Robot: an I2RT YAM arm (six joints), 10 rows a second.
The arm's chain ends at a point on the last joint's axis. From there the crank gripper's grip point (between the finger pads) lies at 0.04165 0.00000 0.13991 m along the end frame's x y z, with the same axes.
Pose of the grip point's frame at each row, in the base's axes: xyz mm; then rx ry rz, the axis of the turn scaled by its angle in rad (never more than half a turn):
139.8, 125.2, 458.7, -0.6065, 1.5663, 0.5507
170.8, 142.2, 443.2, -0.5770, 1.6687, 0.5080
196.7, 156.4, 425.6, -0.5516, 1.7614, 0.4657
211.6, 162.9, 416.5, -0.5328, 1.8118, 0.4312
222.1, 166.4, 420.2, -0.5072, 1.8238, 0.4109
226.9, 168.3, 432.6, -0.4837, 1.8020, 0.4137
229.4, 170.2, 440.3, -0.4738, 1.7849, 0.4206
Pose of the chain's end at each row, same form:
38.4, 34.4, 511.3, -0.6065, 1.5663, 0.5507
69.3, 59.3, 507.6, -0.5770, 1.6687, 0.5080
96.5, 81.3, 500.5, -0.5516, 1.7614, 0.4657
111.7, 93.3, 497.0, -0.5328, 1.8118, 0.4312
120.7, 99.9, 501.5, -0.5072, 1.8238, 0.4109
123.1, 101.6, 510.6, -0.4837, 1.8020, 0.4137
124.4, 102.6, 515.9, -0.4738, 1.7849, 0.4206

